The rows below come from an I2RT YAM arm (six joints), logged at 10 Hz.
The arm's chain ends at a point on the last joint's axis. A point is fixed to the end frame.
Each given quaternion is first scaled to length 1.
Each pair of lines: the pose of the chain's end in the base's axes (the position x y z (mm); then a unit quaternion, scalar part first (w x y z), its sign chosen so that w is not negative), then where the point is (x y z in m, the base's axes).
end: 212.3, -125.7, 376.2, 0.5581, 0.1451, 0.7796, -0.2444
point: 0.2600 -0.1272 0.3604
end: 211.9, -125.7, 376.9, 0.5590, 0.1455, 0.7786, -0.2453
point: 0.2596 -0.1273 0.3612
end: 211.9, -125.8, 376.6, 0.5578, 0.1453, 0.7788, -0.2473
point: 0.2596 -0.1276 0.3608
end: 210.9, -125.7, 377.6, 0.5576, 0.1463, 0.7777, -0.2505
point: 0.2586 -0.1278 0.3618
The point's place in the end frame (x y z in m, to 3 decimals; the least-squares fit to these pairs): -0.001 0.026 0.043
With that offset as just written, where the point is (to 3 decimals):
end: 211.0, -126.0, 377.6, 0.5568, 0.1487, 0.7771, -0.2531
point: 0.259 -0.128 0.362
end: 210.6, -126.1, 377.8, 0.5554, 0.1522, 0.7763, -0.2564
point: 0.258 -0.129 0.362
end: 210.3, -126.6, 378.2, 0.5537, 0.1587, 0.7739, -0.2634
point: 0.258 -0.131 0.362
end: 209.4, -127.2, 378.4, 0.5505, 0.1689, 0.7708, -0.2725
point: 0.257 -0.133 0.363
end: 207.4, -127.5, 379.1, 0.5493, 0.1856, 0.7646, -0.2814
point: 0.255 -0.135 0.364
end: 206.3, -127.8, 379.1, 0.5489, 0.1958, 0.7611, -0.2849
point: 0.254 -0.136 0.364
